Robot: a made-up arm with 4 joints.
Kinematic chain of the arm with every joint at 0, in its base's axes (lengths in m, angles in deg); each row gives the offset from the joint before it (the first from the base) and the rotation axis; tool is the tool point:
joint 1: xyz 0 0 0.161 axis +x
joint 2: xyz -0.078 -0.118 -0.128 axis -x
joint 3: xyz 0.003 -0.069 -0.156 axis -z
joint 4: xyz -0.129 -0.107 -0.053 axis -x
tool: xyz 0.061 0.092 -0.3
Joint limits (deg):
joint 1: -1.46..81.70
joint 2: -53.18..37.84
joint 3: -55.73..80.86
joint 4: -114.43..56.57
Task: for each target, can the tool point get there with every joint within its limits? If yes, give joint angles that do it. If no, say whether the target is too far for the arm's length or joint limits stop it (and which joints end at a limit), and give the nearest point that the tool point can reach.
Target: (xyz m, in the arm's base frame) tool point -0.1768 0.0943 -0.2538
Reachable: yes | joints 21.70 12.91 -10.03 -61.14
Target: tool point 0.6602 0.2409 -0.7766
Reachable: no: too far | nearest point 0.1402 0.1778 -0.5312 | short by 0.579 m
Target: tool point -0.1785 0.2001 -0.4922
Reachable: yes | joints 15.76 -41.40 9.87 36.78
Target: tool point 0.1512 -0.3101 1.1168
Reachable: no: too far | nearest point -0.0339 0.2080 0.3181 | short by 0.970 m
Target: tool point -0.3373 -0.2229 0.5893
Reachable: no: joint limits stop it (at a limit: joint 1, joint 2) | nearest point -0.1509 0.1501 0.2559 | short by 0.534 m
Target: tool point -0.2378 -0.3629 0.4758
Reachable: no: joint limits stop it (at a limit: joint 1, joint 2, joint 3, joint 4) | nearest point -0.2191 -0.1630 0.0688 | short by 0.454 m
